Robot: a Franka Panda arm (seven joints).
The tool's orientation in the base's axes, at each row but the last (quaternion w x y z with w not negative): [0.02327, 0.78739, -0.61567, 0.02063]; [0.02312, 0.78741, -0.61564, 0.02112]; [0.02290, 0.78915, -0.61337, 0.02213]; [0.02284, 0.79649, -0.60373, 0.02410]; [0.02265, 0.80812, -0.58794, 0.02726]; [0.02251, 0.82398, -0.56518, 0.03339]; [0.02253, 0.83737, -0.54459, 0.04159]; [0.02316, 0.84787, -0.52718, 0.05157]
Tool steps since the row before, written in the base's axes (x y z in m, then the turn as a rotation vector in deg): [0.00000, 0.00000, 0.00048, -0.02, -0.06, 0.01]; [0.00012, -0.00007, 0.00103, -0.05, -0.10, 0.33]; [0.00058, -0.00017, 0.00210, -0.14, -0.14, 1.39]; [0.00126, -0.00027, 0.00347, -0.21, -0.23, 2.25]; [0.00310, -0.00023, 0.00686, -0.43, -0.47, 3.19]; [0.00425, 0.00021, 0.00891, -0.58, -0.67, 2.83]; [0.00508, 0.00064, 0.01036, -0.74, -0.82, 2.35]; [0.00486, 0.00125, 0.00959, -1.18, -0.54, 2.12]
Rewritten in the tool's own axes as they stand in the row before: [0.00003, 0.00001, -0.00048, 0.05, 0.03, -0.01]; [0.00016, -0.00009, -0.00102, 0.11, 0.08, -0.32]; [0.00044, -0.00050, -0.00208, 0.19, 0.18, -1.38]; [0.00083, -0.00112, -0.00343, 0.31, 0.28, -2.23]; [0.00166, -0.00285, -0.00677, 0.54, 0.57, -3.16]; [0.00205, -0.00405, -0.00877, 0.64, 0.78, -2.79]; [0.00244, -0.00498, -0.01014, 0.67, 0.99, -2.30]; [0.00209, -0.00505, -0.00934, 0.20, 1.26, -2.13]
